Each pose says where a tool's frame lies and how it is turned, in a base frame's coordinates. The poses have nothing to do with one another.
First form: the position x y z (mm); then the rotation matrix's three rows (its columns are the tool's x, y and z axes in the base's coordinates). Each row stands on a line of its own.
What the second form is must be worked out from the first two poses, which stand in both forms.
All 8 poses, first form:
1:
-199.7 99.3 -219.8
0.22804 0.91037 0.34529
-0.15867 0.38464 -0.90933
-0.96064 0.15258 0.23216
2:
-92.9 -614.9 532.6
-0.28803 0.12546 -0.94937
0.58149 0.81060 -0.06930
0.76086 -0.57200 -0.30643
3:
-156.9 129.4 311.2
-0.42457 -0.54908 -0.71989
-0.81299 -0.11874 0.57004
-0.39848 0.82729 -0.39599
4:
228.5 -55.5 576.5
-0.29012 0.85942 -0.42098
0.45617 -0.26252 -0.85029
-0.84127 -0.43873 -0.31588
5:
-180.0 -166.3 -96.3
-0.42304 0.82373 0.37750
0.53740 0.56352 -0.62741
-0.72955 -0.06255 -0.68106
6:
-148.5 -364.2 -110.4
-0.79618 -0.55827 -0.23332
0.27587 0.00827 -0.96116
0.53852 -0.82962 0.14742
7:
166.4 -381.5 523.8
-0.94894 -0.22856 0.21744
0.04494 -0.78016 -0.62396
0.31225 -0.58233 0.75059
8:
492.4 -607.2 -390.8
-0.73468 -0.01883 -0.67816
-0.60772 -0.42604 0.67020
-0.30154 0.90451 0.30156
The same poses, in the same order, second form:
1: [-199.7 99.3 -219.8 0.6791 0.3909 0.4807 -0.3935]
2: [-92.9 -614.9 532.6 0.5514 -0.2279 -0.7754 0.2068]
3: [-156.9 129.4 311.2 0.1232 0.5221 -0.6523 -0.5356]
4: [228.5 -55.5 576.5 0.1813 0.5675 0.5795 -0.5560]
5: [-180.0 -166.3 -96.3 0.3389 0.4167 0.8166 -0.2112]
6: [-148.5 -364.2 -110.4 0.2998 0.1097 -0.6436 0.6956]
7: [166.4 -381.5 523.8 0.0733 0.1420 -0.3233 0.9327]
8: [492.4 -607.2 -390.8 0.1876 0.3122 -0.5018 -0.7846]
